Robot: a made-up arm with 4 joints. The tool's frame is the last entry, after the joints.
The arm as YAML. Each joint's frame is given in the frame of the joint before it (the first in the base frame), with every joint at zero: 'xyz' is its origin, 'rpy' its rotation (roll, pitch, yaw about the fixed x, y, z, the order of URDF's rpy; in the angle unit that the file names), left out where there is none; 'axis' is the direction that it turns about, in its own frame. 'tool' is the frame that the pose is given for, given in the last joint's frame.
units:
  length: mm
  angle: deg
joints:
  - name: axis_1
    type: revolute
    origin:
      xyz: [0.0, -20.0, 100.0]
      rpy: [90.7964, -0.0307, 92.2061]
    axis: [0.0, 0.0, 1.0]
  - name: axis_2
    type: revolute
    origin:
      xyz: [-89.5, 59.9, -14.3]
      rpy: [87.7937, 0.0, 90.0]
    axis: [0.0, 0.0, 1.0]
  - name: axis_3
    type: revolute
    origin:
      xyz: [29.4, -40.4, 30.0]
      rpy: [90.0, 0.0, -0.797]
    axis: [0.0, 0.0, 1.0]
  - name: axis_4
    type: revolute
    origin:
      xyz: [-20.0, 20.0, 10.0]
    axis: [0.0, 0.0, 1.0]
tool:
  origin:
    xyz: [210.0, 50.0, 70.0]
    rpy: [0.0, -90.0, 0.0]
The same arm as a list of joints. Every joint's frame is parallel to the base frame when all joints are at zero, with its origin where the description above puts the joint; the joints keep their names.
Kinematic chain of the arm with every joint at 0, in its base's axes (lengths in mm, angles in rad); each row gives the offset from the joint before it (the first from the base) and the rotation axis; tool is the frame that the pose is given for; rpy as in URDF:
axis_1: xyz 0 -20 100 axis 0.999162 0.038499 -0.013899
axis_2: xyz -10 -90 60 axis +y
axis_3: xyz -40 30 30 axis -x
axis_4: xyz -10 20 -20 axis -x
tool: xyz -70 50 210 rpy 3.1416 0 -3.1416

